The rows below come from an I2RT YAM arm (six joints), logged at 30 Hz.
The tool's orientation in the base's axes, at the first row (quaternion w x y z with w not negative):
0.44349, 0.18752, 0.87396, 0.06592
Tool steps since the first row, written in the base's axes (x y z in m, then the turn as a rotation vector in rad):
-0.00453, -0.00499, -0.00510, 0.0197, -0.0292, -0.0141
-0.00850, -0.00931, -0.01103, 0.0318, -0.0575, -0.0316
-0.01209, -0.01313, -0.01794, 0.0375, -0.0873, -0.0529
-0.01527, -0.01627, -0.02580, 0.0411, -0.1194, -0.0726
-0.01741, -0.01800, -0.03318, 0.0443, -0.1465, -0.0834
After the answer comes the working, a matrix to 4 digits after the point.
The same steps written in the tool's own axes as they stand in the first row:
0.00433, -0.00725, -0.00032, -0.0113, -0.0256, 0.0257
0.00924, -0.01397, 0.00027, -0.0155, -0.0533, 0.0473
0.01488, -0.02040, 0.00173, -0.0141, -0.0852, 0.0661
0.02127, -0.02636, 0.00404, -0.0137, -0.1193, 0.0824
0.02729, -0.03061, 0.00683, -0.0178, -0.1465, 0.0928

The tool's axes in the first row as the columns of a matrix, in the base's axes (rounded; the answer above uses it unrounded):
-0.5363, 0.2693, 0.7999
0.3862, 0.9210, -0.0511
-0.7505, 0.2815, -0.5979

